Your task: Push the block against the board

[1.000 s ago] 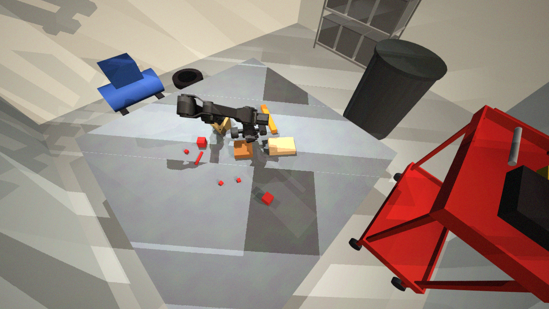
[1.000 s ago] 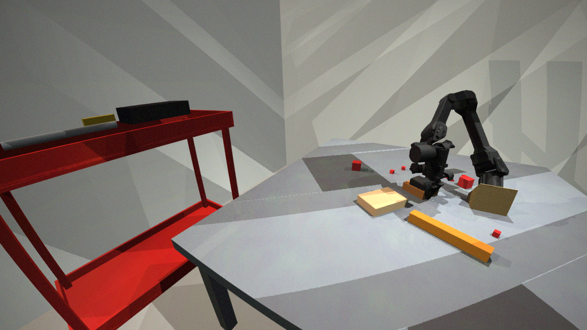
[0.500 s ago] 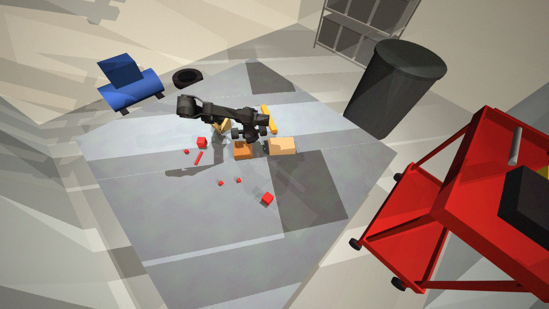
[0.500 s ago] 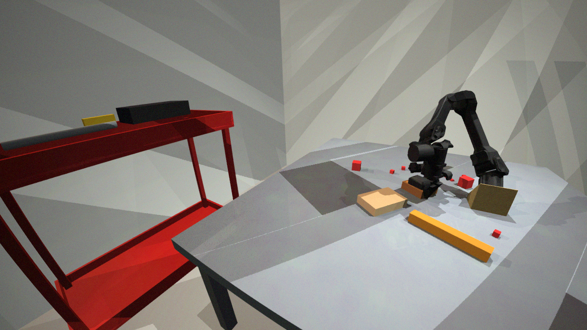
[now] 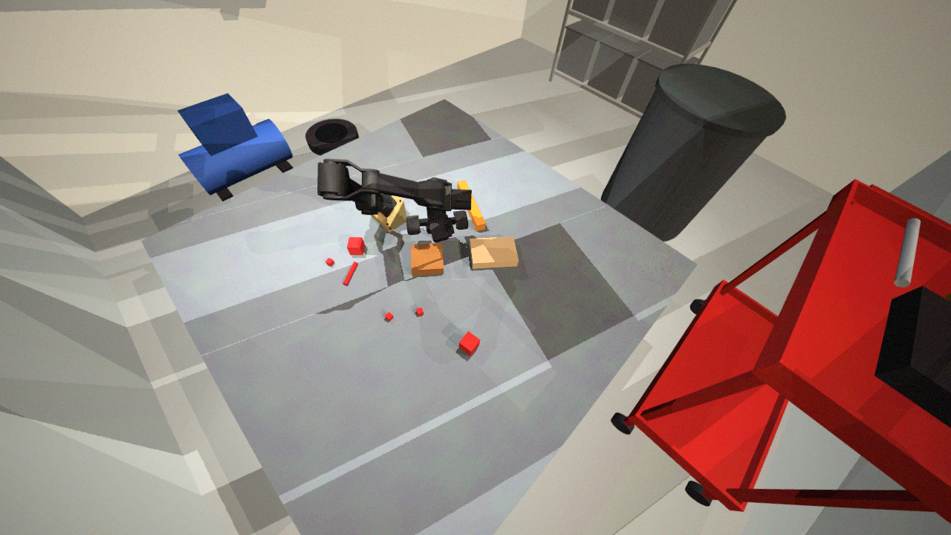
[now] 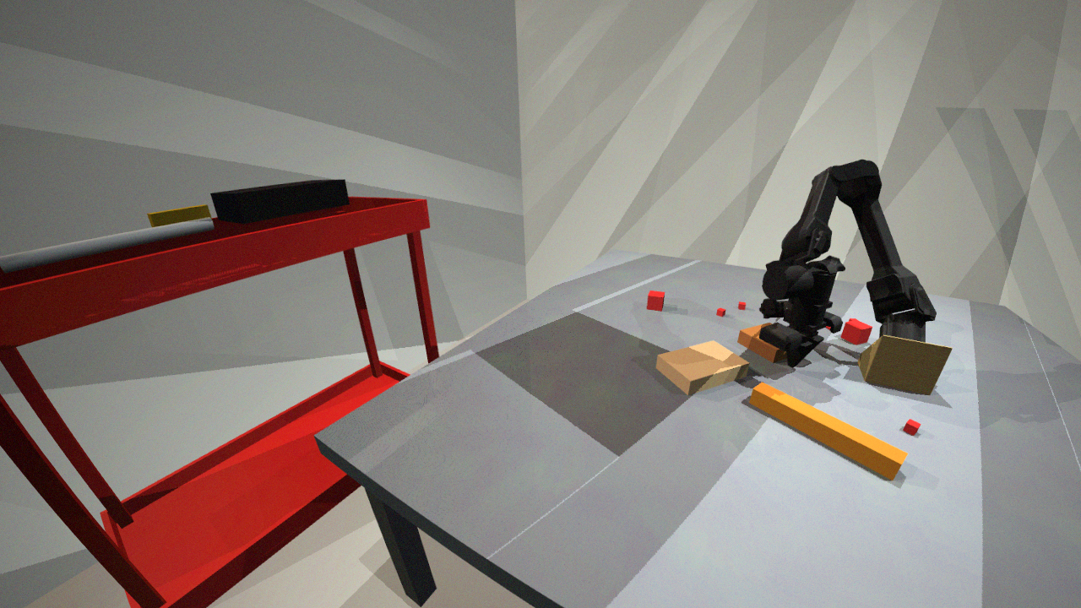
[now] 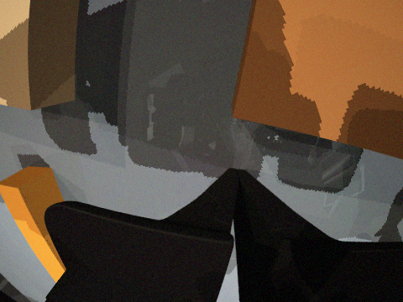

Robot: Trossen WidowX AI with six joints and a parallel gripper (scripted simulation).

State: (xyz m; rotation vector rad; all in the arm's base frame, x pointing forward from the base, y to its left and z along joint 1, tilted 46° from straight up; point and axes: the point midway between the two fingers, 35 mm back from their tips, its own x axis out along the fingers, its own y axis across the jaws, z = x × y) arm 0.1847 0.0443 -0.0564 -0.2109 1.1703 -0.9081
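Right now my gripper tip is 80 mm to the left of the square block, 50 mm short of it and 10 mm below it. Also, from my gripper tip: red stick (290 mm to the right, 60 mm behind, 10 mm below); orange bar (180 mm to the left, 50 mm behind, 10 mm above); board (160 mm ahead, 100 mm to the left, 10 mm above).
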